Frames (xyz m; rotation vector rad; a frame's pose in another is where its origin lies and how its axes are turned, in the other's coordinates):
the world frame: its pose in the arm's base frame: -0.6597 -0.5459 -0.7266 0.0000 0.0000 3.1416
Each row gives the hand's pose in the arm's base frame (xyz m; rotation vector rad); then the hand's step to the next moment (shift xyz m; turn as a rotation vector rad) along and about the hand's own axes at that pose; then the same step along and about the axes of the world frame.
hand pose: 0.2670 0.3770 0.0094 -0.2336 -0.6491 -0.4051
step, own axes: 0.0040 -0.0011 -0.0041 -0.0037 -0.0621 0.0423
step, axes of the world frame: -0.0046 0.0035 -0.0006 0.0524 0.0405 0.0357
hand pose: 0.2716 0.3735 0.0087 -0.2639 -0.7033 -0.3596
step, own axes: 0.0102 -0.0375 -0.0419 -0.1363 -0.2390 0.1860
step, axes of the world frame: -0.0162 0.0512 -0.0196 0.3013 0.1192 0.0727
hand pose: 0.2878 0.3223 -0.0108 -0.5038 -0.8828 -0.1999
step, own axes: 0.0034 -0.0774 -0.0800 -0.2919 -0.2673 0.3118
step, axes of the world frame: -0.0285 0.1068 -0.0134 0.4956 0.0867 0.0275
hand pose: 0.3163 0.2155 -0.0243 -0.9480 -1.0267 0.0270
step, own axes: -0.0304 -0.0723 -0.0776 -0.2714 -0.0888 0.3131
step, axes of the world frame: -0.0117 0.1088 0.0141 0.4150 -0.0335 -0.0790
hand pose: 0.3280 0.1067 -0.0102 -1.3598 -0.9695 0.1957
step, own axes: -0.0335 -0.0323 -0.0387 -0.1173 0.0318 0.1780
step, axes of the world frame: 0.0074 0.0578 0.0164 0.1801 -0.0637 -0.0999
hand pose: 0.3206 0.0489 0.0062 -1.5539 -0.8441 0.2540
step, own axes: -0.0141 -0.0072 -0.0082 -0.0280 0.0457 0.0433
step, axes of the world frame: 0.0075 0.0157 0.0039 0.0298 -0.0180 -0.0595
